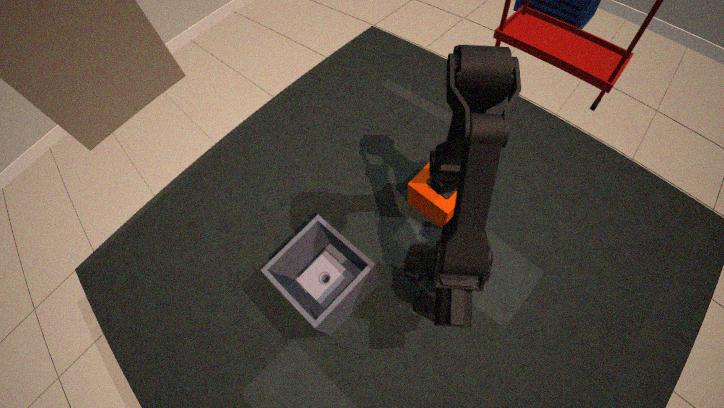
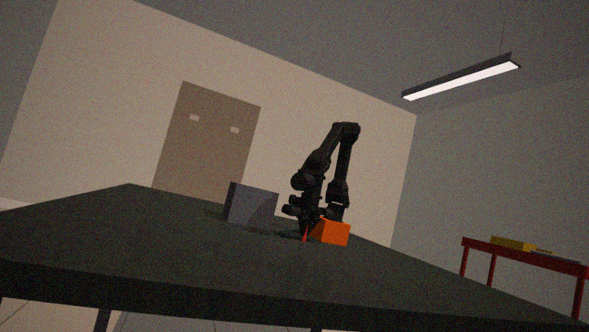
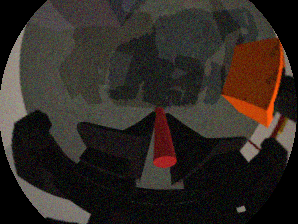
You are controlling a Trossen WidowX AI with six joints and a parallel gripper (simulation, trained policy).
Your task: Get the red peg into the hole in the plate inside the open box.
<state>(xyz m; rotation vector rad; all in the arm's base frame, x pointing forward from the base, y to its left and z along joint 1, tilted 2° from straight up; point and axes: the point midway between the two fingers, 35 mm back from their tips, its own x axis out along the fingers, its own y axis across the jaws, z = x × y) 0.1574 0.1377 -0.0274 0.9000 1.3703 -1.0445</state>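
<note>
Right now the pale plate is 18 cm ahead of my gripper tip, 17 cm to the right of it and 3 cm above it. The rest, counted from my gripper tip: red peg: 2 cm above.
</note>
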